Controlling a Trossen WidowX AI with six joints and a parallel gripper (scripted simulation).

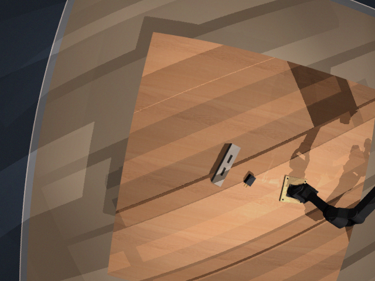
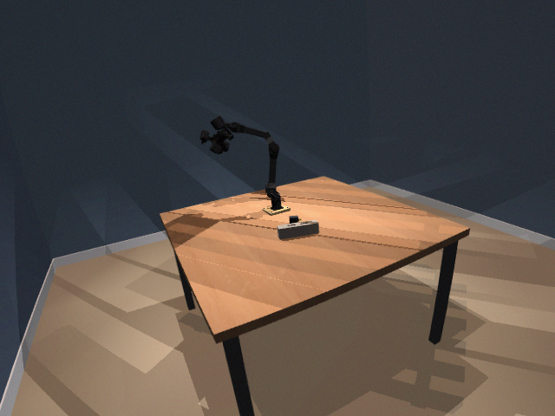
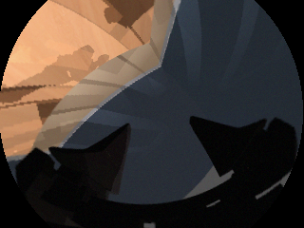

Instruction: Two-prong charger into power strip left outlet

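My gripper tip is now 480 mm short of the black two-prong charger, 390 mm above it and 340 mm to the right of it.
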